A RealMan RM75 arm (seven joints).
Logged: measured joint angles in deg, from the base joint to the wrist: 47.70 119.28 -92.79 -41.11 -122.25 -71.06 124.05; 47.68 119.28 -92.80 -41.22 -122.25 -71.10 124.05; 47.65 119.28 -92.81 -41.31 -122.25 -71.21 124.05; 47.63 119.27 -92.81 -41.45 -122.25 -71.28 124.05; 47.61 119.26 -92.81 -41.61 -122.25 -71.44 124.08; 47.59 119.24 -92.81 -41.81 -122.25 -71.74 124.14; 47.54 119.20 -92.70 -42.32 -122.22 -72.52 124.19; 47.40 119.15 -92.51 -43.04 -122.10 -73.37 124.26; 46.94 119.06 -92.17 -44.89 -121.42 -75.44 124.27; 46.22 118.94 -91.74 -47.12 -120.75 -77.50 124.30; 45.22 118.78 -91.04 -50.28 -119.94 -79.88 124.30; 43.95 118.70 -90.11 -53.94 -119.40 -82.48 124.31; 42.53 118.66 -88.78 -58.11 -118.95 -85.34 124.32; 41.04 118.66 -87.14 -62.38 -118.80 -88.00 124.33; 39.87 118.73 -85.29 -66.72 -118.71 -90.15 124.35; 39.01 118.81 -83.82 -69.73 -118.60 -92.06 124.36; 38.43 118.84 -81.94 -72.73 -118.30 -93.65 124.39
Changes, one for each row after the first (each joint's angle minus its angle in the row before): -0.02 0.00 -0.01 -0.11 0.00 -0.04 0.00; -0.03 0.00 -0.01 -0.09 0.00 -0.11 0.00; -0.02 -0.01 0.00 -0.14 0.00 -0.07 0.00; -0.02 -0.01 0.00 -0.16 0.00 -0.16 0.03; -0.02 -0.02 0.00 -0.20 0.00 -0.30 0.06; -0.05 -0.04 0.11 -0.51 0.03 -0.78 0.05; -0.14 -0.05 0.19 -0.72 0.12 -0.85 0.07; -0.46 -0.09 0.34 -1.85 0.68 -2.07 0.01; -0.72 -0.12 0.43 -2.23 0.67 -2.06 0.03; -1.00 -0.16 0.70 -3.16 0.81 -2.38 0.00; -1.27 -0.08 0.93 -3.66 0.54 -2.60 0.01; -1.42 -0.04 1.33 -4.17 0.45 -2.86 0.01; -1.49 0.00 1.64 -4.27 0.15 -2.66 0.01; -1.17 0.07 1.85 -4.34 0.09 -2.15 0.02; -0.86 0.08 1.47 -3.01 0.11 -1.91 0.01; -0.58 0.03 1.88 -3.00 0.30 -1.59 0.03
